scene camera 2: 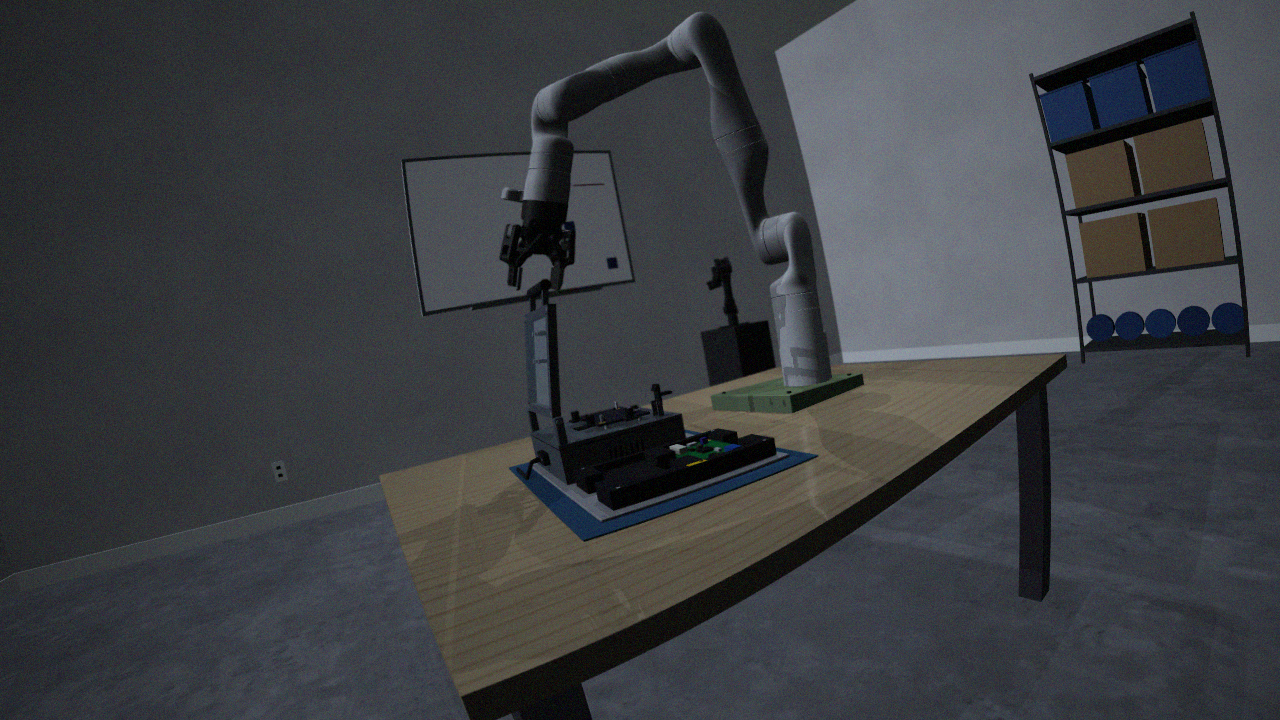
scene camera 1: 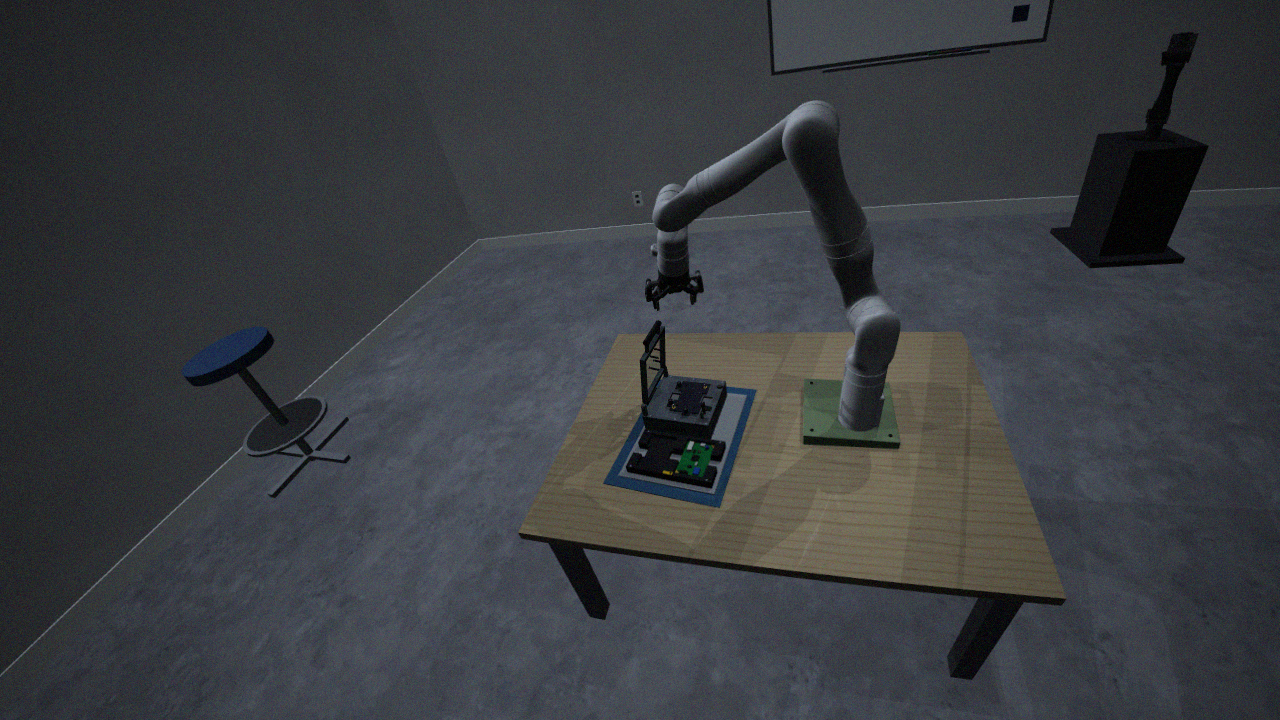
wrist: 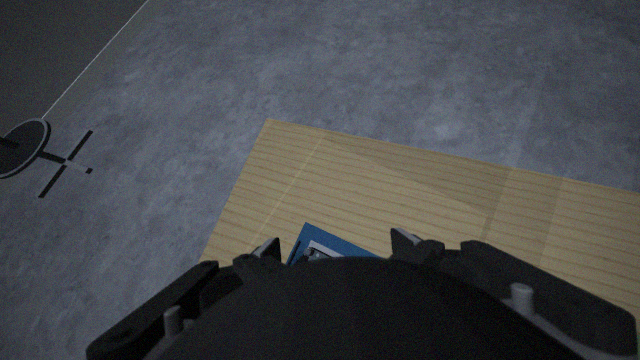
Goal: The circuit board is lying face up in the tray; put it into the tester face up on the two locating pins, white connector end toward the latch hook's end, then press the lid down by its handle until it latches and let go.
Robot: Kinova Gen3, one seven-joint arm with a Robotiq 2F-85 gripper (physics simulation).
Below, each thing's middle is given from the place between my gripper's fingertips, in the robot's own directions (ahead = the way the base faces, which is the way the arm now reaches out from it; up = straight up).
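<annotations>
Lid [scene camera 2: 541, 344], from my hand: 60 mm ahead, 100 mm to the left, 100 mm below. Green circuit board [scene camera 1: 696, 456], from my hand: 50 mm behind, 300 mm to the left, 260 mm below.
</annotations>
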